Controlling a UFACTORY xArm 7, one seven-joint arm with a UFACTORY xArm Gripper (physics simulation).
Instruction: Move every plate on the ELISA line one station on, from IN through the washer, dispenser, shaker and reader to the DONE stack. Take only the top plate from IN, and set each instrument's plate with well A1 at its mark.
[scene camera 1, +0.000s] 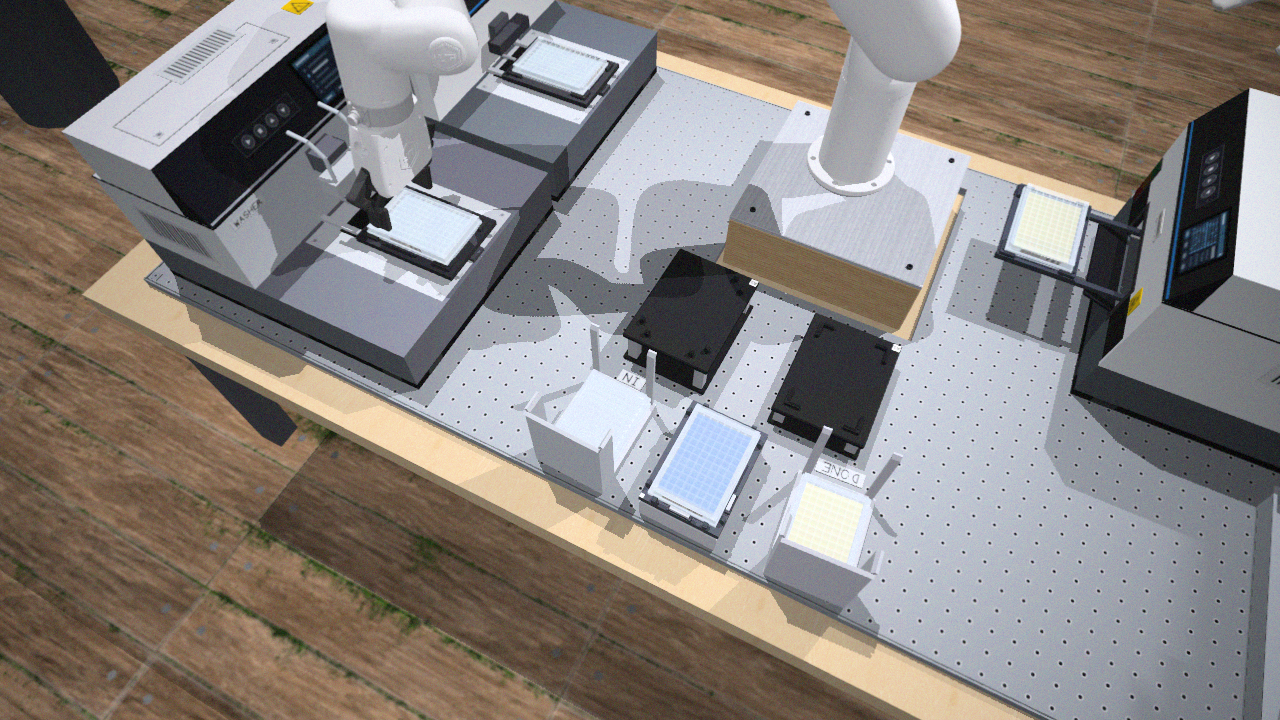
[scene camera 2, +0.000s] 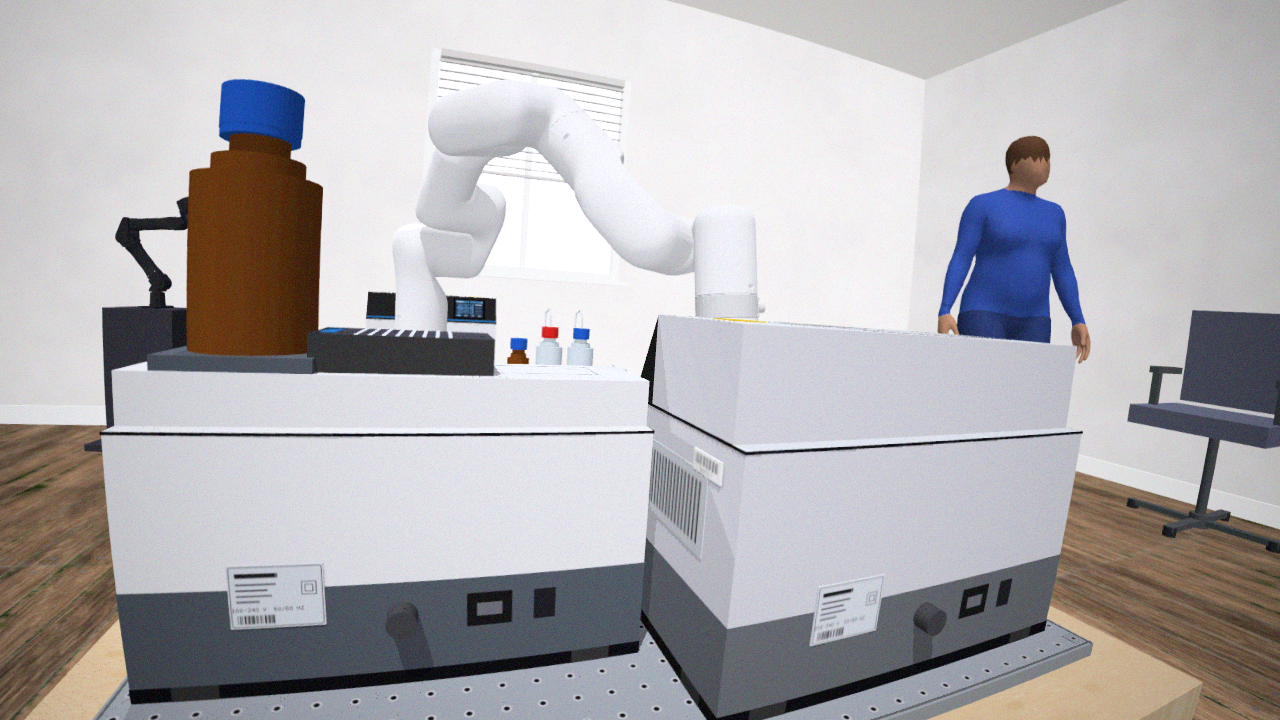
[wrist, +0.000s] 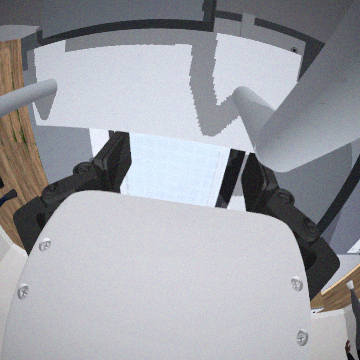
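Seen in the pictures: gripper, between the fingertips: (scene camera 1: 402, 205) (wrist: 187, 152); arm's base, origin of its link: (scene camera 1: 849, 165).
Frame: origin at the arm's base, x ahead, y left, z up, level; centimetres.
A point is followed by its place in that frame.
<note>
My gripper (scene camera 1: 396, 189) @[z 1.6, x 43.0, y -47.4 cm] (wrist: 187, 152) @[z 1.6, x 43.0, y -47.4 cm] is open and low over the near instrument's nest. Its two black fingers stand on either side of one end of the pale plate (scene camera 1: 425, 225) @[z 1.6, x 43.9, y -42.3 cm] (wrist: 161, 178) @[z 1.8, x 44.4, y -44.6 cm] that lies in that nest, with nothing held. A second pale plate (scene camera 1: 559, 65) @[z 2.0, x 7.4, y -46.9 cm] lies in the far instrument's nest. A blue-tinted plate (scene camera 1: 705, 463) @[z -1.9, x 51.6, y 6.1 cm] sits on the station between the two stacks. The IN stack (scene camera 1: 602, 413) @[z -5.4, x 51.3, y -8.6 cm] holds a white plate and the DONE stack (scene camera 1: 825, 520) @[z -6.6, x 48.1, y 20.8 cm] a cream one. Another cream plate (scene camera 1: 1045, 225) @[z 2.5, x -1.5, y 27.4 cm] lies on the reader's tray. In scene camera 2 the instruments hide the gripper.
Two black blocks (scene camera 1: 689, 313) @[z -2.7, x 33.9, y -6.6 cm] (scene camera 1: 835, 372) @[z -4.7, x 30.3, y 13.2 cm] stand mid-table in front of the arm's base (scene camera 1: 855, 160) @[z 5.2, x 4.5, y 1.6 cm]. The near instrument's dark housing (scene camera 1: 223, 143) @[z 15.8, x 55.3, y -59.3 cm] rises close beside the gripper. A brown bottle (scene camera 2: 255, 232) @[z 22.2, x -0.3, y -70.2 cm] stands on the left instrument. A person in blue (scene camera 2: 1012, 250) stands behind the table.
</note>
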